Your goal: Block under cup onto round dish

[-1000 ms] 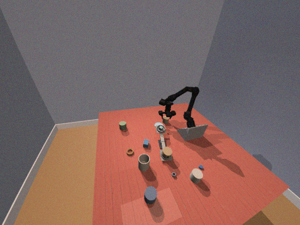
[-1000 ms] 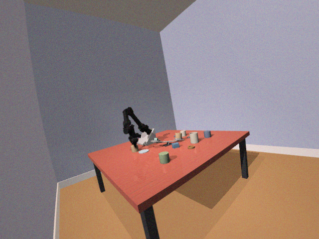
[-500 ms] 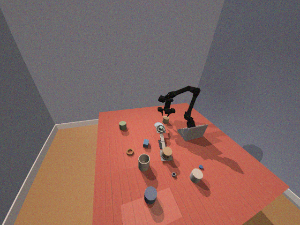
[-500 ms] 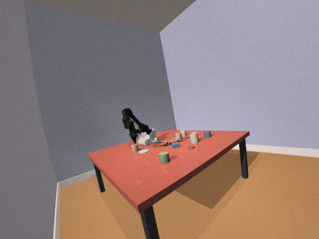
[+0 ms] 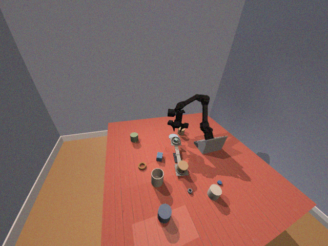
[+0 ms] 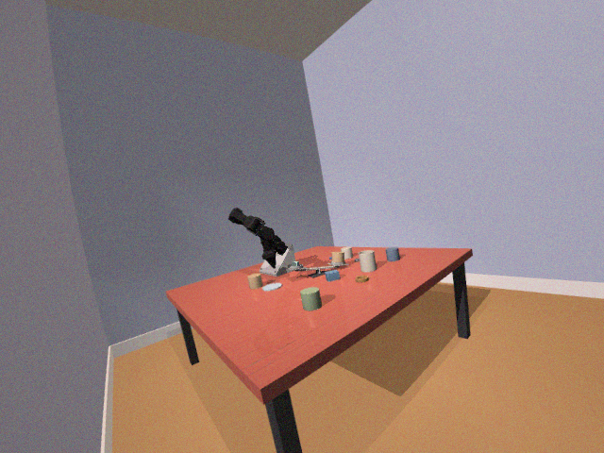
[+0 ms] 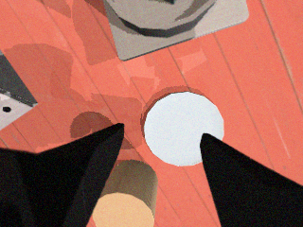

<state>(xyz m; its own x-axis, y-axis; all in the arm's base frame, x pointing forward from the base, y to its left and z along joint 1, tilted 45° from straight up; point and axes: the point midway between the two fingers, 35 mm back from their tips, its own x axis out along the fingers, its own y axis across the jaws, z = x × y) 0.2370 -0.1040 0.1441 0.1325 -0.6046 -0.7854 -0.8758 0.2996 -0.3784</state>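
My gripper tip is 100 mm to the right of the pale green block, 40 mm short of it and 10 mm above it. Also, from my gripper tip: tan cup 110 mm to the right, 90 mm behind, 60 mm below; then green cylinder 380 mm ahead, 60 mm below, 50 mm to the right; then round dish 90 mm below, 40 mm to the right, 10 mm ahead.
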